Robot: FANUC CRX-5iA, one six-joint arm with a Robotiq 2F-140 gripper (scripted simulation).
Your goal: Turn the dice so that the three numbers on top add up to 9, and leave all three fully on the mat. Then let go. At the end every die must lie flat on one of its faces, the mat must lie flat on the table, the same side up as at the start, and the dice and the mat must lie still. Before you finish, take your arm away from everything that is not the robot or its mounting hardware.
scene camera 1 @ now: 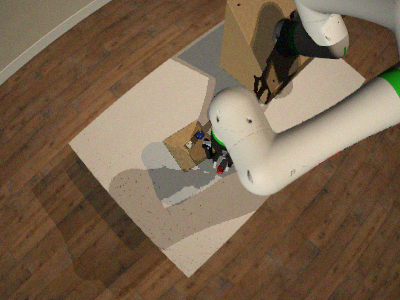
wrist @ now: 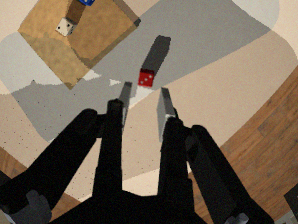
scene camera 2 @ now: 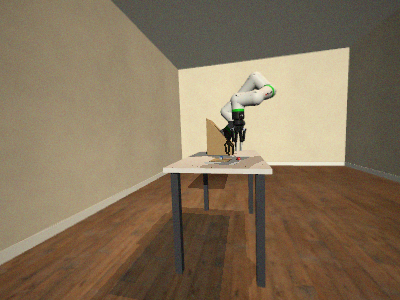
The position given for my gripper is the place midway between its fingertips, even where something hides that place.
In view: my gripper [wrist: 144, 96] and a mat [scene camera 1: 187, 158].
